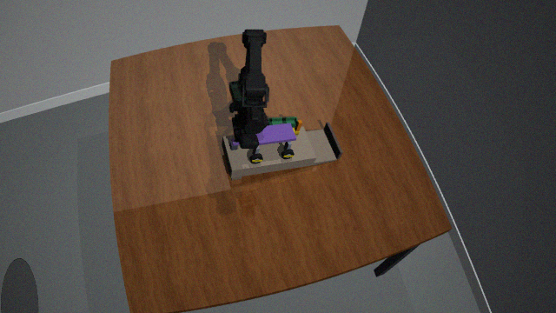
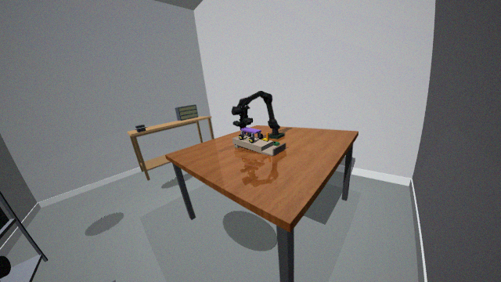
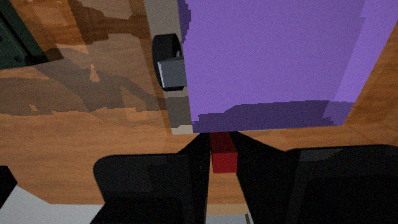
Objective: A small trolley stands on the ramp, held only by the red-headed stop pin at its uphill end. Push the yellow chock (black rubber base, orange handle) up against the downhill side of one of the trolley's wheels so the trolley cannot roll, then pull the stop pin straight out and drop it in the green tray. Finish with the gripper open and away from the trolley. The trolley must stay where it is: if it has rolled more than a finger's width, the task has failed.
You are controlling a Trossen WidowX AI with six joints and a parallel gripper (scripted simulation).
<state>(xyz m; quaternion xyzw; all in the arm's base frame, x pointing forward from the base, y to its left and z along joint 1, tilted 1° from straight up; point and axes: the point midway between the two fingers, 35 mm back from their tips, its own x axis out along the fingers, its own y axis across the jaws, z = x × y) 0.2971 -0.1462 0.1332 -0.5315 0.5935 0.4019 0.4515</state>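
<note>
My gripper tip is now 23 cm to the right of the green tray, 14 cm above it and 8 cm past it. Round my gripper tip: purple-topped trolley (11 cm to the left, 3 cm ahead, 2 cm below); then red-headed stop pin (right at my gripper tip); then grey ramp (12 cm to the left, 8 cm below, 3 cm ahead).
</note>
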